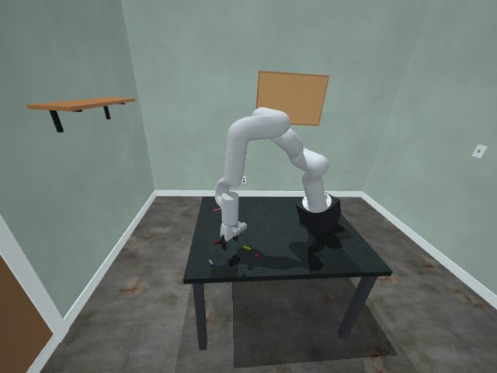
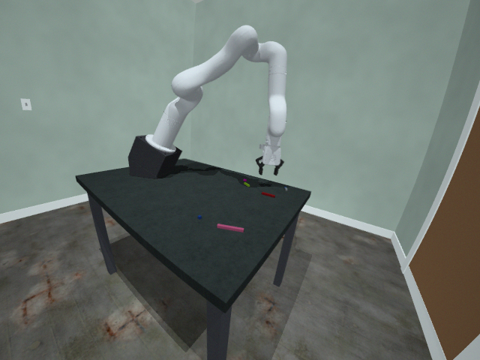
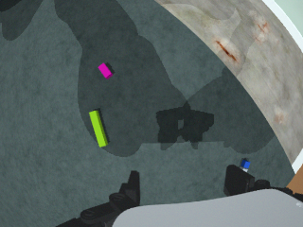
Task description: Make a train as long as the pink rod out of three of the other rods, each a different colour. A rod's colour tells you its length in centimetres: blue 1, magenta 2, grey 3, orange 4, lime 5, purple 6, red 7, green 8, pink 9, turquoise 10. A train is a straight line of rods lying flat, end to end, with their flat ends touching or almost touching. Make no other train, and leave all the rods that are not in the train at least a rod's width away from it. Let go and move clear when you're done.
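Right now the lime rod is 11 cm behind my hand, 4 cm to the right of it and 8 cm below it. From my hand the other things lie so: red rod (5 cm ahead, 11 cm to the right, 8 cm below); then grey rod (11 cm ahead, 4 cm to the left, 8 cm below); then short magenta rod (15 cm behind, 3 cm to the left, 8 cm below).
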